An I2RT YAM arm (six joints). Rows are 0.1 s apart.
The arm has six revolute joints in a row. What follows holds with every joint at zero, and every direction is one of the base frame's. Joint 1 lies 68 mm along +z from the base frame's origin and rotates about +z. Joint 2 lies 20 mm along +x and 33.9 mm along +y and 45.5 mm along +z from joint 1 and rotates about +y. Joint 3 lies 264 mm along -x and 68.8 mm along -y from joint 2 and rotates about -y. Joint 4 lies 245 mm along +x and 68.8 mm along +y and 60 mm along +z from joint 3 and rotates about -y. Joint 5 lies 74 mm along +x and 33.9 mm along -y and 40.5 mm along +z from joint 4 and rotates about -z. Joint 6 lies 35.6 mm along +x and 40.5 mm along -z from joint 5 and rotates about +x. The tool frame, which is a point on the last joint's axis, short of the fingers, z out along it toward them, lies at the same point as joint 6; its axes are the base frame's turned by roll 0, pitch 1.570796 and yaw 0 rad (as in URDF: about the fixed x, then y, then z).
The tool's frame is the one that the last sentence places.
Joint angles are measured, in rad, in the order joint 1, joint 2, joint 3, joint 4, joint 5, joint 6. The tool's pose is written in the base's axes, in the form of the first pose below.
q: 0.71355 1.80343 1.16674 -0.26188 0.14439 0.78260
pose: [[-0.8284, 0.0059, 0.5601, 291.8], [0.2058, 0.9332, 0.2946, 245.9], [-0.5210, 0.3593, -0.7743, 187.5], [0, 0, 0, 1]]
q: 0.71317 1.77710 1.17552 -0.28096 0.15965 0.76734
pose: [[-0.8158, -0.0044, 0.5783, 290.6], [0.2005, 0.9358, 0.2900, 243.9], [-0.5424, 0.3526, -0.7625, 198.4], [0, 0, 0, 1]]
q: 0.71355 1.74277 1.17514 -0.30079 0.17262 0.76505
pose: [[-0.8047, -0.0049, 0.5936, 287.1], [0.2057, 0.9357, 0.2867, 240.5], [-0.5568, 0.3529, -0.7520, 209.2], [0, 0, 0, 1]]
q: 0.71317 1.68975 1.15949 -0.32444 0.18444 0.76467
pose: [[-0.7939, -0.0034, 0.6080, 280.0], [0.2131, 0.9350, 0.2835, 233.6], [-0.5695, 0.3546, -0.7416, 221.3], [0, 0, 0, 1]]
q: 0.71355 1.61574 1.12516 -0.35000 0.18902 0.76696
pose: [[-0.7859, -0.0038, 0.6183, 268.2], [0.2211, 0.9321, 0.2868, 223.3], [-0.5774, 0.3621, -0.7318, 233.5], [0, 0, 0, 1]]
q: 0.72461 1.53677 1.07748 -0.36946 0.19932 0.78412
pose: [[-0.7788, 0.0007, 0.6272, 252.4], [0.2350, 0.9275, 0.2908, 214.0], [-0.5815, 0.3739, -0.7225, 242.3], [0, 0, 0, 1]]
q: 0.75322 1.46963 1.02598 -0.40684 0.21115 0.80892
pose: [[-0.7894, 0.0047, 0.6139, 232.8], [0.2296, 0.9296, 0.2883, 208.1], [-0.5693, 0.3685, -0.7349, 243.4], [0, 0, 0, 1]]
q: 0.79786 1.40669 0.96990 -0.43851 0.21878 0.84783
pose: [[-0.8058, 0.0039, 0.5921, 210.8], [0.2221, 0.9289, 0.2962, 205.0], [-0.5489, 0.3702, -0.7494, 241.2], [0, 0, 0, 1]]
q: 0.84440 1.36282 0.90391 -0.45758 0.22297 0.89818
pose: [[-0.8287, 0.0137, 0.5595, 190.5], [0.2158, 0.9302, 0.2968, 202.5], [-0.5164, 0.3667, -0.7738, 230.8], [0, 0, 0, 1]]
